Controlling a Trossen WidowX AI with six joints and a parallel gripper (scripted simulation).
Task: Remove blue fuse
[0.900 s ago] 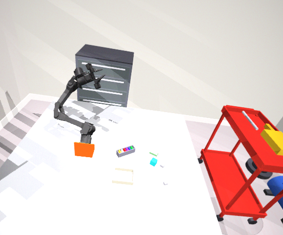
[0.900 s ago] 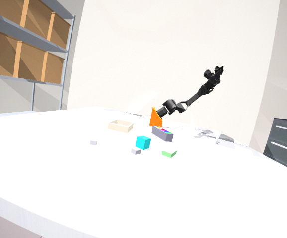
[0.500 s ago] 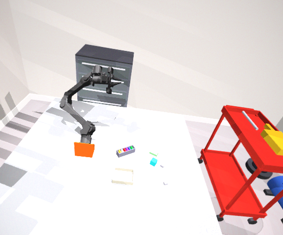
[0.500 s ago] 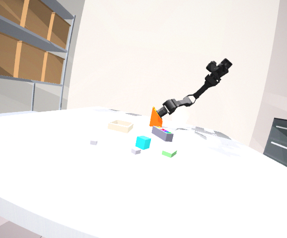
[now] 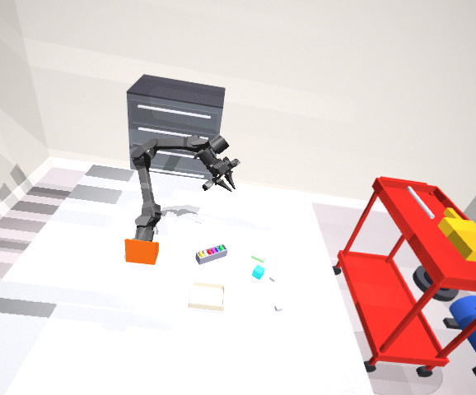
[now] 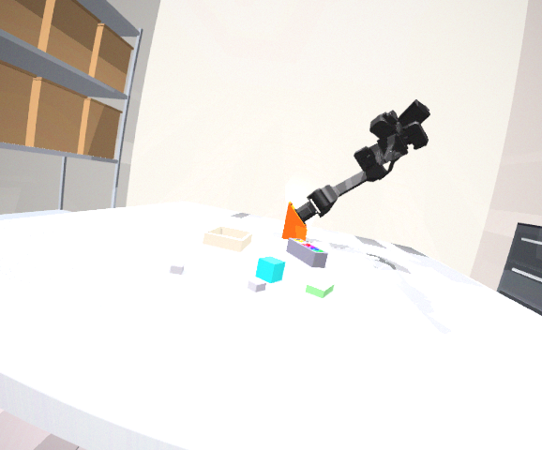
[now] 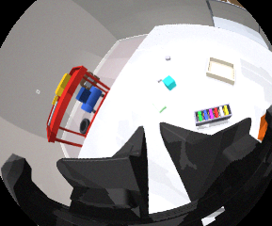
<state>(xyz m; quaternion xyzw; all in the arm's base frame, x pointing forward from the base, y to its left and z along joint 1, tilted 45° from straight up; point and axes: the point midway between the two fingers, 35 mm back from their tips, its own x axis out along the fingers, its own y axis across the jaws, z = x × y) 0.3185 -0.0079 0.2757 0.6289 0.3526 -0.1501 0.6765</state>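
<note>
My gripper tip is 2 cm past the blue fuse, 12 cm to the left of it and 26 cm above it. From my gripper tip the other things lie so: cyan cube 16 cm ahead, 19 cm to the right, 26 cm below; then green wedge 16 cm ahead, 9 cm to the right, 27 cm below; then beige tray 4 cm behind, 34 cm to the right, 28 cm below.
</note>
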